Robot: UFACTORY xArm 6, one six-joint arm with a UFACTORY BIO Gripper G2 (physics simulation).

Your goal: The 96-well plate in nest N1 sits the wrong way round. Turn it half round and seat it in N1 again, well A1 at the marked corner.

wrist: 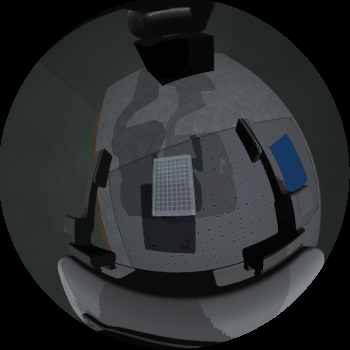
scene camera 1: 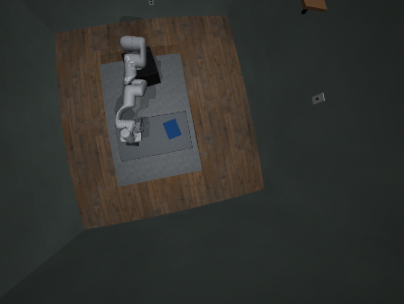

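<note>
The pale 96-well plate [wrist: 173, 186] lies with its grid of wells facing up in the wrist view. It covers the far part of a dark rectangular base with corner marks [wrist: 169, 235]; the base shows in front of it and at its left. Whether the plate is fully seated, and which corner is A1, I cannot tell; no N1 label is readable. My gripper [wrist: 176, 153] is open and empty, its fingers wide apart to the left and right of the plate and above it. In scene camera 1 the arm's end hides most of this area.
A blue rectangle [scene camera 1: 172, 129] [wrist: 289, 164] lies on the right part of the perforated grey board [scene camera 1: 160, 146] [wrist: 225, 205], beyond my right finger. The black pedestal [scene camera 1: 151, 76] [wrist: 175, 57] stands at the back. The arm casts shadows across the board.
</note>
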